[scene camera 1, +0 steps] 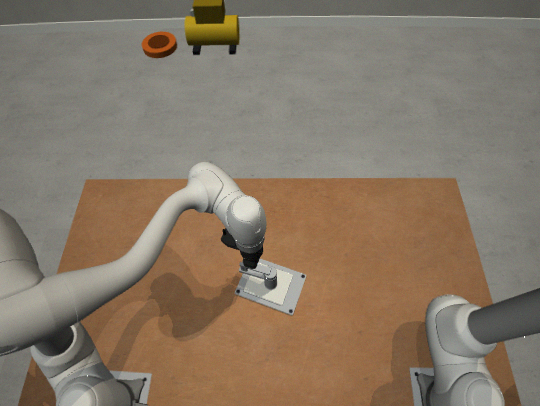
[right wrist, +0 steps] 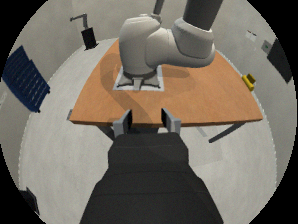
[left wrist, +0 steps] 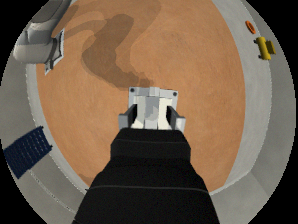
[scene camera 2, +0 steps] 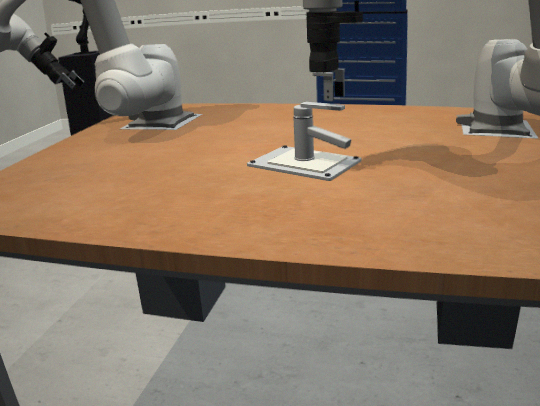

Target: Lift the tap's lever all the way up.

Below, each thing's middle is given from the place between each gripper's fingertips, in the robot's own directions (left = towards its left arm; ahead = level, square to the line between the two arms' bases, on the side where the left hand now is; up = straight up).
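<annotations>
My left gripper [scene camera 2: 334,98] is 80 mm above the grey tap [scene camera 2: 303,157], 60 mm to the left of it and 20 mm past it. As for the mounting plate [scene camera 2: 261,162], I see it 180 mm below my left hand, 80 mm to the right of it and 30 mm behind it.
From my right hand [scene camera 2: 78,85], the plate is 920 mm to the left, 400 mm ahead and 150 mm below. The tap is 940 mm to the left of my right hand and 410 mm ahead of it, and it is also 50 mm below that hand.
</annotations>
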